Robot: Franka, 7 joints.
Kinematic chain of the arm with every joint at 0, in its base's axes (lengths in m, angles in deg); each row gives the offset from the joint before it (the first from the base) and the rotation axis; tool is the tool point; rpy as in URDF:
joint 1: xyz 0 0 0.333 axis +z
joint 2: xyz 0 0 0 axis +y
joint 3: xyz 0 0 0.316 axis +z
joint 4: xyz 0.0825 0 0 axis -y
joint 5: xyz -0.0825 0 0.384 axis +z
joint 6: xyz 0 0 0 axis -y
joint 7: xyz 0.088 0 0 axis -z
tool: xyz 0 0 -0.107 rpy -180 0 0
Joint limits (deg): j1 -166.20..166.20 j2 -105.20..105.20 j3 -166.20..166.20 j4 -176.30..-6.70 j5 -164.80..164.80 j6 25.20..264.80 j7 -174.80..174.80
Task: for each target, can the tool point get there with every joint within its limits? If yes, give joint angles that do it. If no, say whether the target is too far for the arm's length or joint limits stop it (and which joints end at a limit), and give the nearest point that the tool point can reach.
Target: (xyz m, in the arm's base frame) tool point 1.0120 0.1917 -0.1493
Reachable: no: too far | nearest point 0.7634 0.1446 -0.0308 | short by 0.279 m
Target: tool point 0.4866 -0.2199 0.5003
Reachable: yes | joints 78.09 13.88 -105.78 -111.42 -2.77 103.75 -79.16
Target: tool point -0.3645 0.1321 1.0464
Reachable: yes | joints -104.43 -25.79 -48.58 -64.74 38.09 174.45 0.29
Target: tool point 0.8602 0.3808 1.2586
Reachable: no: too far | nearest point 0.5592 0.2475 0.9347 | short by 0.462 m
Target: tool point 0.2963 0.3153 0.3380
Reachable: yes | joints -30.40 -68.64 83.02 -148.73 -92.41 145.49 127.48
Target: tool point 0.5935 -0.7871 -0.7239
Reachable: no: too far | nearest point 0.3681 -0.4882 -0.2473 | short by 0.606 m
